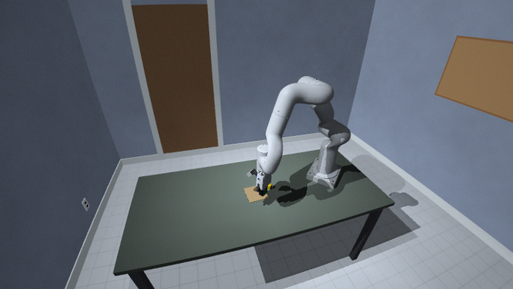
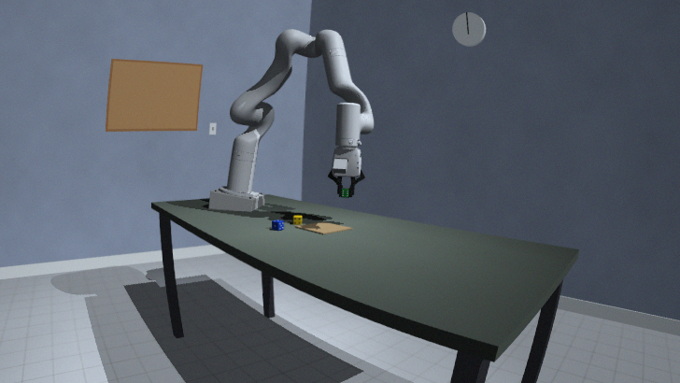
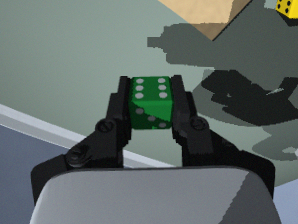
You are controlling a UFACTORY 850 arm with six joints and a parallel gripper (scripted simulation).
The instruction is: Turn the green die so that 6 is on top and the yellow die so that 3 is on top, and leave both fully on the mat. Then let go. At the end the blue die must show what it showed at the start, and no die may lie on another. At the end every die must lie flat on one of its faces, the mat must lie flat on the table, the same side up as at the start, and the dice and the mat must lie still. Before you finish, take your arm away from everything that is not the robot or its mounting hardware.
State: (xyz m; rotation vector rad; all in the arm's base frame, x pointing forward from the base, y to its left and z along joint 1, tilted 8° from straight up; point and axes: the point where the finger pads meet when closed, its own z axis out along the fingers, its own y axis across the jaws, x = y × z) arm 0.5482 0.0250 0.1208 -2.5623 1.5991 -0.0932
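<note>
Right now my hand is 10 mm above the green die. The rest, counted from my hand: tan mat: 120 mm below, 110 mm to the right, 10 mm behind; then yellow die: 120 mm to the right, 120 mm behind, 110 mm below; then blue die: 240 mm to the right, 110 mm below, 100 mm behind.
</note>
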